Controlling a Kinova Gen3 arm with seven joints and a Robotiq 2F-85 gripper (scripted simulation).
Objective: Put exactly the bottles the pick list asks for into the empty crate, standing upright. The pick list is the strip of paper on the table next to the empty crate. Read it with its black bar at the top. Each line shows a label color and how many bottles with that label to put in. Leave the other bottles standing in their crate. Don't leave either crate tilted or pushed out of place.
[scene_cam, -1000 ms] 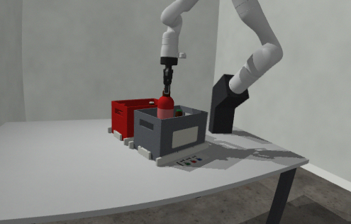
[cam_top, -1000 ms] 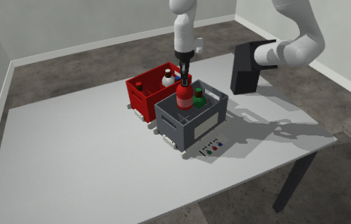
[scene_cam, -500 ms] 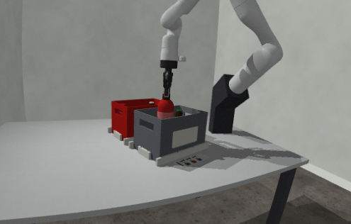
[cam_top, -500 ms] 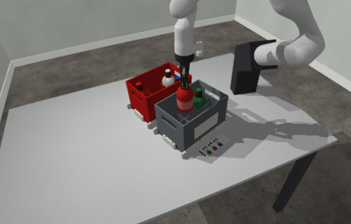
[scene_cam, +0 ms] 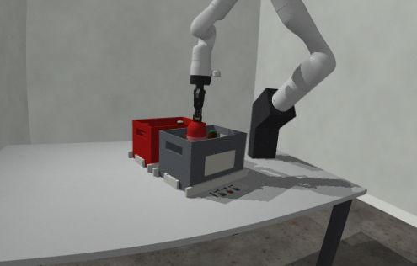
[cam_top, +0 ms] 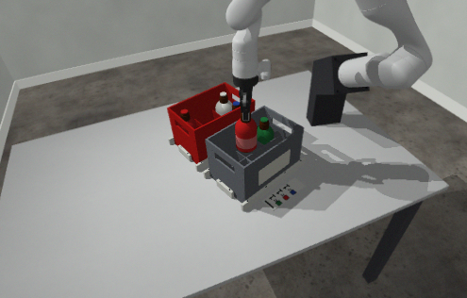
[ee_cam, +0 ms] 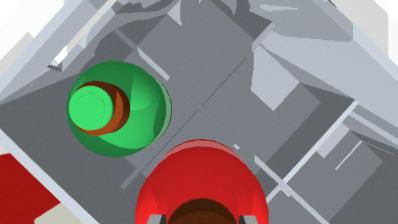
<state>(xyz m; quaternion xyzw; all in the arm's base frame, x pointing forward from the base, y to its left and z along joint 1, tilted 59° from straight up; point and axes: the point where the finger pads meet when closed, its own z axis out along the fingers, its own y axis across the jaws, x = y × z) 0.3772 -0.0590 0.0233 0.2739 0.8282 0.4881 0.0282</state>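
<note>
My hand is 10 mm past the grey crate, 40 mm to the right of it and 150 mm above it. The rest, counted from my hand: red crate 70 mm ahead, 180 mm to the right, 150 mm below; then blue-label bottle 30 mm behind, 170 mm to the right, 150 mm below; then green-label bottle 80 mm behind, 30 mm to the right, 150 mm below.
</note>
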